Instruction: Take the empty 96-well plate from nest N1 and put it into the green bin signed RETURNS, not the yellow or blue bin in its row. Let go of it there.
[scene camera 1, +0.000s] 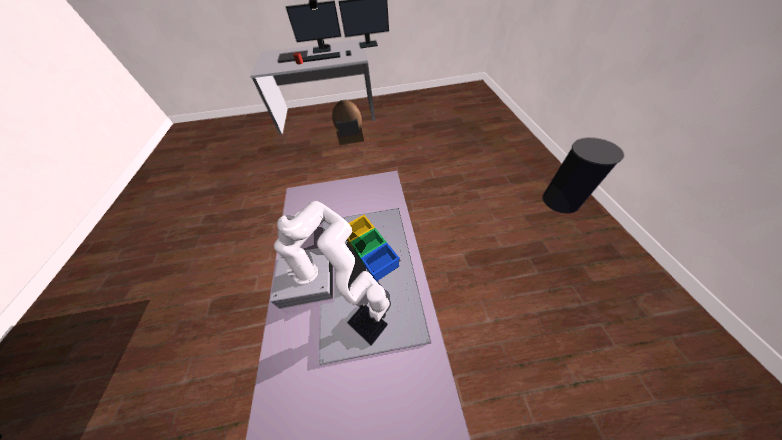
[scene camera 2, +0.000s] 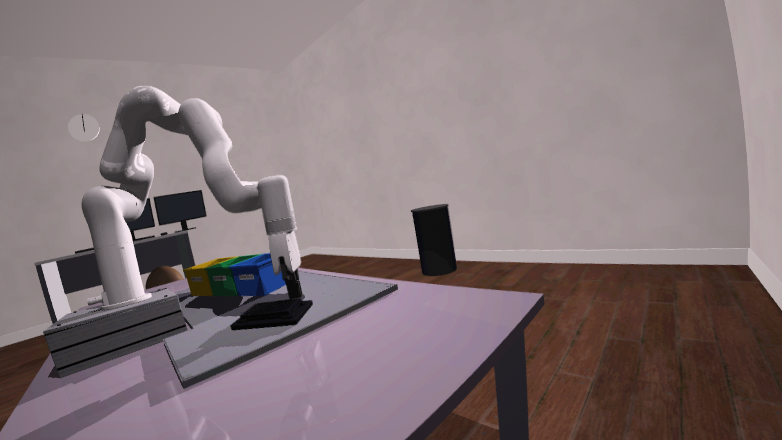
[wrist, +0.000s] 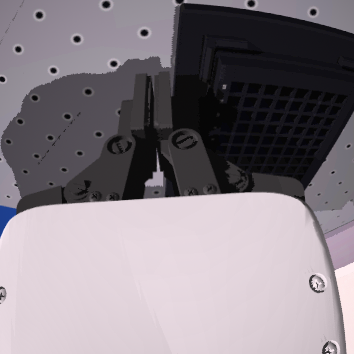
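Where they show: gripper, fingertip midpoint: (scene camera 1: 382, 315) (scene camera 2: 296, 297) (wrist: 155, 95); arm's base, origin of the base link: (scene camera 1: 306, 273) (scene camera 2: 127, 303).
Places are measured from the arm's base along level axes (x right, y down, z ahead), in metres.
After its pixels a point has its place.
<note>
The dark 96-well plate (wrist: 285, 125) @[x 0.277, y 0.064, z 0.330 m] (scene camera 2: 267, 309) @[x 0.262, y 0.059, z 0.310 m] sits in the black nest (wrist: 187, 45) (scene camera 1: 358, 323) (scene camera 2: 304, 311); its grid of wells faces up. My gripper (wrist: 155, 95) @[x 0.232, y 0.063, z 0.396 m] (scene camera 2: 295, 297) @[x 0.232, y 0.063, z 0.396 m] is shut and empty. In the wrist view the fingertips are together just left of the plate, at the nest's left edge. In scene camera 1 the hand hides the fingertips. The green bin (scene camera 1: 372, 240) @[x -0.225, y 0.070, z 0.351 m] (scene camera 2: 223, 283) @[x -0.107, y 0.039, z 0.275 m] stands between the yellow bin (scene camera 1: 362, 224) @[x -0.341, y 0.051, z 0.290 m] (scene camera 2: 199, 280) @[x -0.217, y 0.026, z 0.210 m] and the blue bin (scene camera 1: 381, 262) @[x -0.072, y 0.077, z 0.401 m] (scene camera 2: 252, 279) @[x 0.012, y 0.030, z 0.347 m]. The signs are too small to read.
The bins and nest stand on a grey perforated board (scene camera 1: 407, 306) @[x 0.190, y 0.083, z 0.526 m] (scene camera 2: 349, 292) @[x 0.284, y 0.083, z 0.522 m] on the lilac table (scene camera 1: 349, 404) @[x 0.568, y 0.096, z 0.245 m] (scene camera 2: 437, 322) @[x 0.591, y 0.096, z 0.522 m]. The arm's grey base block (scene camera 1: 303, 298) @[x 0.125, y 0.025, z -0.002 m] (scene camera 2: 117, 333) @[x 0.127, y 0.041, z -0.021 m] stands beside the board. Part of the blue bin shows at the wrist view's left edge.
</note>
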